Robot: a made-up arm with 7 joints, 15 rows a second.
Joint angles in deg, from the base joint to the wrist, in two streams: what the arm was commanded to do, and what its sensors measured. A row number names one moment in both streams.
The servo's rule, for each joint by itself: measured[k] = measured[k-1] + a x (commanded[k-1-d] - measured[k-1]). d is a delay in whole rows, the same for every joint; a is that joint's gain. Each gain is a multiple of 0.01, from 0.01 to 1. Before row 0 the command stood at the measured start. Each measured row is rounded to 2 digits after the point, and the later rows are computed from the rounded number. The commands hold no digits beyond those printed.
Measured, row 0:
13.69 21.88 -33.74 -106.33 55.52 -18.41 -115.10
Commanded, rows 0 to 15:
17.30 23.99 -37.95 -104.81 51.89 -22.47 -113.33
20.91 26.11 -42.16 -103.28 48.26 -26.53 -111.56
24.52 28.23 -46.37 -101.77 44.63 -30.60 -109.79
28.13 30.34 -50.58 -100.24 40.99 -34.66 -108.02
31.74 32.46 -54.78 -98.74 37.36 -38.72 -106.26
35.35 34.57 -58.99 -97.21 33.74 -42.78 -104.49
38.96 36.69 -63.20 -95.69 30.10 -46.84 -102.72
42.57 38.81 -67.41 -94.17 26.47 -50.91 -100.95
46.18 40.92 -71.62 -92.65 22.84 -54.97 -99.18
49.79 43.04 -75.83 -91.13 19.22 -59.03 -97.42
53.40 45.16 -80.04 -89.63 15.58 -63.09 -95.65
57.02 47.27 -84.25 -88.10 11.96 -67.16 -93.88
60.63 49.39 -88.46 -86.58 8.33 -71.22 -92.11
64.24 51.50 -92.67 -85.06 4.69 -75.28 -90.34
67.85 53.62 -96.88 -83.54 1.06 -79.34 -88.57
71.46 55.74 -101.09 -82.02 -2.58 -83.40 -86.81
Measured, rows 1 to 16:
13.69 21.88 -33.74 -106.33 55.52 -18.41 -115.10
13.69 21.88 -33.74 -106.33 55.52 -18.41 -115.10
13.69 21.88 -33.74 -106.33 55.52 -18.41 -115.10
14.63 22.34 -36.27 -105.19 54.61 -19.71 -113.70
16.26 23.17 -39.80 -103.76 53.02 -21.89 -112.01
18.41 24.28 -43.74 -102.27 50.92 -24.68 -110.26
20.94 25.61 -47.84 -100.75 48.44 -27.87 -108.49
23.75 27.12 -52.00 -99.24 45.67 -31.34 -106.73
26.77 28.76 -56.19 -97.72 42.69 -35.00 -104.96
29.94 30.50 -60.40 -96.20 39.54 -38.79 -103.19
33.22 32.33 -64.61 -94.68 36.27 -42.67 -101.42
36.59 34.22 -68.82 -93.16 32.91 -46.61 -99.65
40.02 36.16 -73.03 -91.64 29.49 -50.58 -97.89
43.50 38.14 -77.24 -90.13 26.01 -54.58 -96.12
47.02 40.15 -81.45 -88.61 22.50 -58.61 -94.35
50.56 42.18 -85.66 -87.09 18.96 -62.65 -92.58
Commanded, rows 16 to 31:
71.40 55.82 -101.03 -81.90 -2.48 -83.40 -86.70
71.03 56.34 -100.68 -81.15 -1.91 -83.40 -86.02
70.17 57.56 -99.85 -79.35 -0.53 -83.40 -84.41
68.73 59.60 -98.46 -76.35 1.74 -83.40 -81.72
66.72 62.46 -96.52 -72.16 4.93 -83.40 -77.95
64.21 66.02 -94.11 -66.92 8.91 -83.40 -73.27
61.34 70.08 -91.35 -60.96 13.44 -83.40 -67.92
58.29 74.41 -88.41 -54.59 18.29 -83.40 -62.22
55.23 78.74 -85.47 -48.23 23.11 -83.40 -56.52
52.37 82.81 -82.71 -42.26 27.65 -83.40 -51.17
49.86 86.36 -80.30 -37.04 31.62 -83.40 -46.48
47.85 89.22 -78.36 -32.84 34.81 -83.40 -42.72
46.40 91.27 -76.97 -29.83 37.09 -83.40 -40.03
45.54 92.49 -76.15 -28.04 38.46 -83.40 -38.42
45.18 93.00 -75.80 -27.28 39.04 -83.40 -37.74
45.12 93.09 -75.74 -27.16 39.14 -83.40 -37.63
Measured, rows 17 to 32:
54.12 44.23 -89.87 -85.57 15.39 -66.69 -90.81
57.69 46.30 -94.08 -84.05 11.81 -70.74 -89.04
61.27 48.38 -98.29 -82.53 8.21 -74.79 -87.28
63.90 50.02 -99.93 -82.06 5.54 -77.55 -86.82
65.75 51.41 -100.38 -81.38 3.68 -79.42 -86.19
66.90 52.76 -100.06 -79.86 2.63 -80.69 -84.78
67.38 54.26 -99.10 -77.23 2.41 -81.56 -82.36
67.21 56.06 -97.55 -73.43 3.04 -82.15 -78.88
66.43 58.25 -95.49 -68.55 4.51 -82.55 -74.45
65.11 60.85 -93.01 -62.86 6.74 -82.82 -69.29
63.34 63.83 -90.25 -56.66 9.63 -83.01 -63.70
61.23 67.11 -87.38 -50.34 13.00 -83.13 -58.03
58.93 70.56 -84.58 -44.28 16.66 -83.22 -52.61
56.57 74.04 -82.01 -38.85 20.40 -83.28 -47.77
54.30 77.38 -79.82 -34.34 24.00 -83.32 -43.78
52.25 80.44 -78.11 -30.96 27.27 -83.35 -40.82

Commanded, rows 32 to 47:
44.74 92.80 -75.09 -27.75 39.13 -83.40 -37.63
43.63 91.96 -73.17 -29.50 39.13 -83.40 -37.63
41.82 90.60 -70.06 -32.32 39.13 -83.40 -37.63
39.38 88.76 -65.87 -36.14 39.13 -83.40 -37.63
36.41 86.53 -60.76 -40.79 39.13 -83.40 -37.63
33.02 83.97 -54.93 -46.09 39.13 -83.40 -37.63
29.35 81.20 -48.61 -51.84 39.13 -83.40 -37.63
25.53 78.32 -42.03 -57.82 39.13 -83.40 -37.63
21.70 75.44 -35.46 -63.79 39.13 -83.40 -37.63
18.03 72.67 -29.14 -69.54 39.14 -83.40 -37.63
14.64 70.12 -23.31 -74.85 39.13 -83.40 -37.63
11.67 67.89 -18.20 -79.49 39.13 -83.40 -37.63
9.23 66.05 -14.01 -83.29 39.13 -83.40 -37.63
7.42 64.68 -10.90 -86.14 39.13 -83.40 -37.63
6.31 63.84 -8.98 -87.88 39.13 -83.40 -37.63
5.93 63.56 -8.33 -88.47 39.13 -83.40 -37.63
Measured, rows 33 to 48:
50.51 83.09 -76.93 -28.77 30.07 -83.37 -38.92
49.12 85.27 -76.25 -27.65 32.31 -83.38 -37.99
48.08 86.99 -75.94 -27.28 34.02 -83.39 -37.71
47.21 88.27 -75.43 -27.63 35.30 -83.39 -37.65
46.28 89.08 -74.07 -29.03 36.26 -83.39 -37.63
45.12 89.41 -71.66 -31.50 36.98 -83.39 -37.63
43.63 89.27 -68.19 -34.98 37.52 -83.39 -37.63
41.75 88.67 -63.73 -39.34 37.92 -83.39 -37.63
39.48 87.64 -58.45 -44.40 38.22 -83.39 -37.63
36.85 86.22 -52.55 -49.98 38.45 -83.39 -37.63
33.91 84.48 -46.24 -55.86 38.62 -83.39 -37.63
30.74 82.49 -39.77 -61.81 38.75 -83.39 -37.63
27.44 80.33 -33.39 -67.61 38.85 -83.39 -37.63
24.11 78.08 -27.34 -73.04 38.92 -83.39 -37.63
20.88 75.84 -21.86 -77.88 38.97 -83.39 -37.63
17.85 73.69 -17.15 -81.94 39.01 -83.39 -37.63

